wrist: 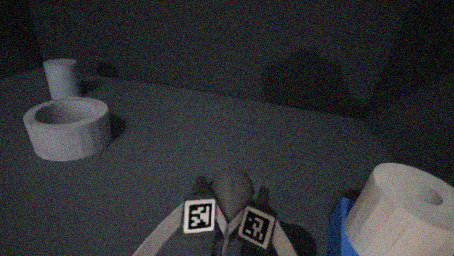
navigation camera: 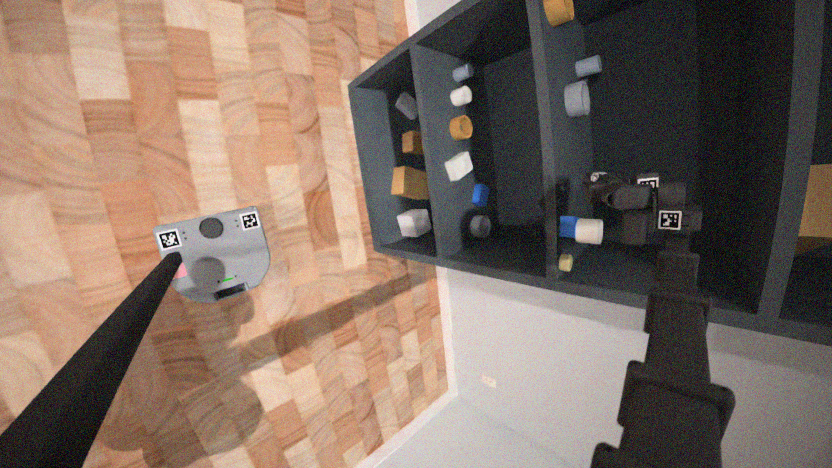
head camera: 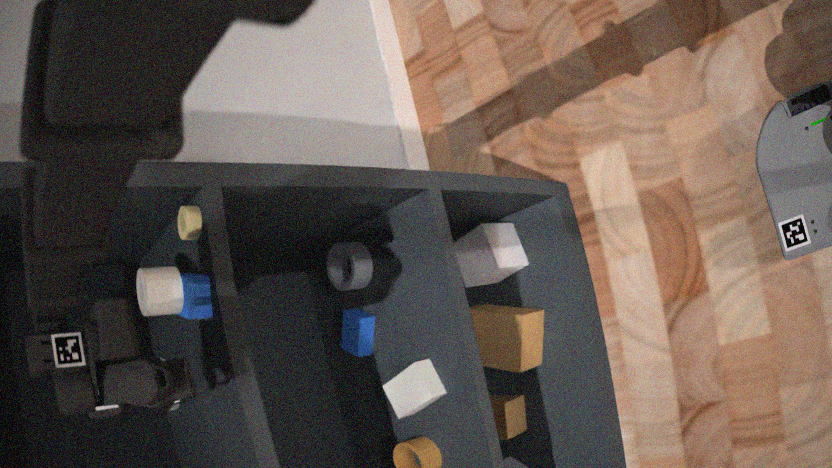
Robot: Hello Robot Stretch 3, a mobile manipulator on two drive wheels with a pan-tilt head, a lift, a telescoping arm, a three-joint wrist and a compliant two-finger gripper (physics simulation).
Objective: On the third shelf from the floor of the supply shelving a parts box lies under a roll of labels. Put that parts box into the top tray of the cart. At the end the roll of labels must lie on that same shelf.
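Seen in the pictures: gripper, fingertip midpoint: [navigation camera: 590,181]; robot's base, link origin: [navigation camera: 211,226].
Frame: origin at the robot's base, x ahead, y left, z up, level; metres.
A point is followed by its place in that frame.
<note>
A blue parts box [head camera: 197,296] @(y -0.759, x -0.137, z 1.013 m) [navigation camera: 569,225] @(y -0.760, x -0.133, z 1.018 m) [wrist: 339,231] stands on the third shelf [navigation camera: 569,151] @(y -0.877, x 0.071, z 0.991 m) [wrist: 200,130]. A cream roll of labels [head camera: 158,291] @(y -0.771, x -0.151, z 1.072 m) [navigation camera: 589,231] @(y -0.771, x -0.150, z 1.068 m) [wrist: 397,215] lies on top of it; in the wrist view both are cut off at the lower right. My gripper [head camera: 181,381] @(y -0.804, x -0.017, z 1.063 m) [navigation camera: 598,179] @(y -0.804, x -0.017, z 1.063 m) [wrist: 231,187] @(y -0.804, x -0.017, z 1.063 m) is shut and holds nothing that I can see. It is inside the same shelf bay, above the board, beside the box and roll and apart from them. The cart does not show in these views.
A grey ring [navigation camera: 577,98] @(y -0.864, x 0.218, z 1.028 m) [wrist: 69,130] and a grey cylinder [navigation camera: 588,65] @(y -1.021, x 0.342, z 1.032 m) [wrist: 62,79] stand farther along that shelf. A small yellow roll [head camera: 189,222] @(y -0.750, x -0.243, z 1.012 m) [navigation camera: 565,262] @(y -0.750, x -0.241, z 1.009 m) is near the shelf's end wall. Lower shelves hold boxes and rolls. The arm [navigation camera: 677,331] @(y -0.253, x -0.086, z 1.257 m) enters past the end frame.
</note>
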